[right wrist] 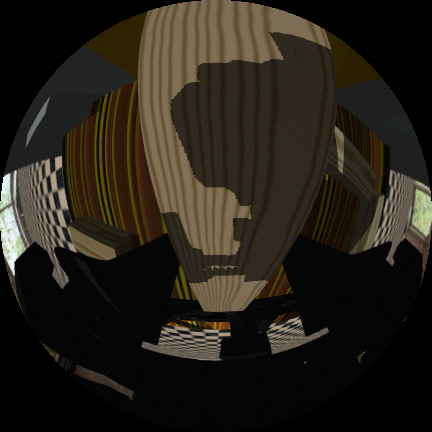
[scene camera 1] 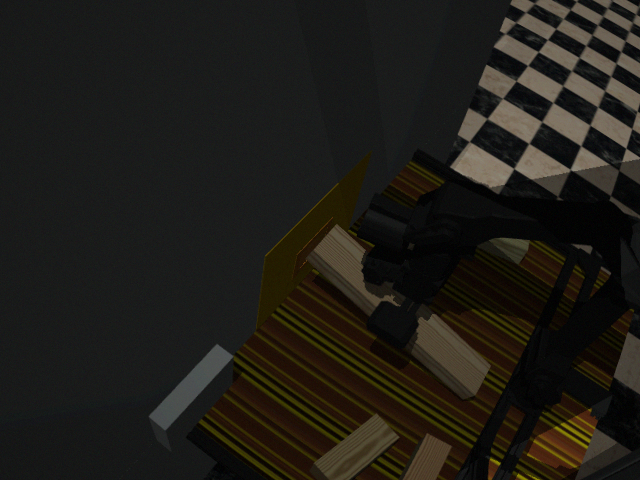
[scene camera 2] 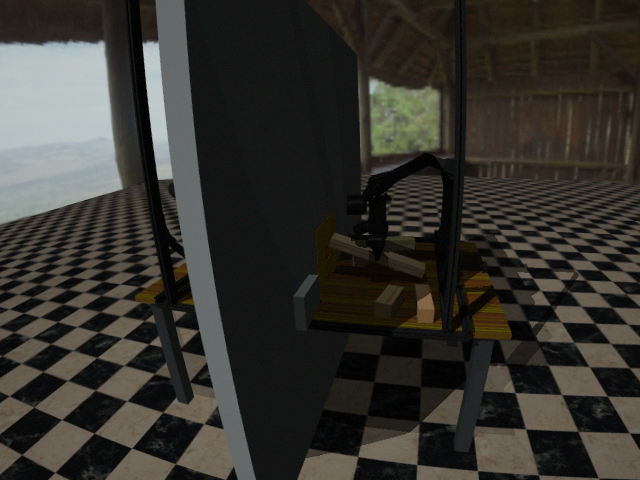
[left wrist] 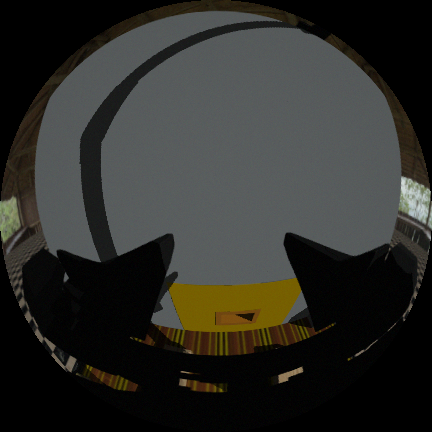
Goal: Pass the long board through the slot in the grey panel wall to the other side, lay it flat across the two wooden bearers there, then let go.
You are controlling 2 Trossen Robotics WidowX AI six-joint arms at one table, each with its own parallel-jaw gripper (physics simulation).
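Places are measured from the left arm's base along level axes (x ahead, y left, z up), in metres.
Where they show: left gripper, fingertip midpoint: (left wrist: 230,239); right gripper, fingertip midpoint: (right wrist: 230,232) (scene camera 2: 378,257); right arm's base, link origin: (right wrist: 241,314) (scene camera 1: 527,394).
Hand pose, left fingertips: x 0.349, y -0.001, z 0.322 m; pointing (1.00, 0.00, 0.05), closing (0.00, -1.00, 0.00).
Observation:
Each offset is from my left fingertips to the top centre of the thing. "*": to the spot under its first point.
The long board (scene camera 1: 449,356) (scene camera 2: 405,264) (right wrist: 225,40) hangs tilted over the striped table, its wall-side end higher. My right gripper (scene camera 1: 387,295) (scene camera 2: 377,249) (right wrist: 230,232) is shut on it near mid-length. That end is close to the orange-rimmed slot in the yellow plate (scene camera 1: 276,279) (scene camera 2: 325,237) (left wrist: 195,300) on the grey wall (scene camera 1: 155,155) (scene camera 2: 248,206) (left wrist: 250,150), with no board showing through in the left wrist view. My left gripper (left wrist: 230,239) is open and empty, facing the wall. Pale wood pieces {dx -0.129, dy -0.145, dz -0.303 m} (left wrist: 291,374) {dx -0.114, dy +0.111, dz -0.303 m} (left wrist: 184,382) show partly below it; I cannot tell whether they are the bearers.
Two short wooden blocks {dx +0.376, dy -0.257, dz -0.294 m} (scene camera 1: 356,449) {dx +0.476, dy -0.250, dz -0.297 m} (scene camera 1: 426,459) (scene camera 2: 390,301) (scene camera 2: 424,304) lie on the board's side of the table. A pale block {dx +0.354, dy +0.268, dz -0.294 m} (scene camera 1: 509,248) (scene camera 2: 408,241) lies beyond the arm. A grey block {* dx +0.149, dy -0.343, dz -0.241 m} (scene camera 1: 191,387) (scene camera 2: 305,304) juts from the wall. Black posts stand at the table.

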